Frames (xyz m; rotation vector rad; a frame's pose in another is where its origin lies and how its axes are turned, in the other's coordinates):
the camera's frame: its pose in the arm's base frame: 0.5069 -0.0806 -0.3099 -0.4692 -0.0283 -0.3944
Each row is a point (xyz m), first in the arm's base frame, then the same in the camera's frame.
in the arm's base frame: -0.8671 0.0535 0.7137
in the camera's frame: -1.1997 -0.8528 0.8871
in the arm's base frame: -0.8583 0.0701 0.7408
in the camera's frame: -1.1945 -0.8477 0.9192
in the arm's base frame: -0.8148 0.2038 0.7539
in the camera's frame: -1.2014 -0.7277 0.9933
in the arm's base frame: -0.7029 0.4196 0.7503
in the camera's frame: -1.1769 -0.5075 1.0933
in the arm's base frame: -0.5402 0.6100 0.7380
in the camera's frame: -1.0972 -0.2851 1.1775
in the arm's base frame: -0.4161 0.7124 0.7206
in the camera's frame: -1.0217 -0.1471 1.2154
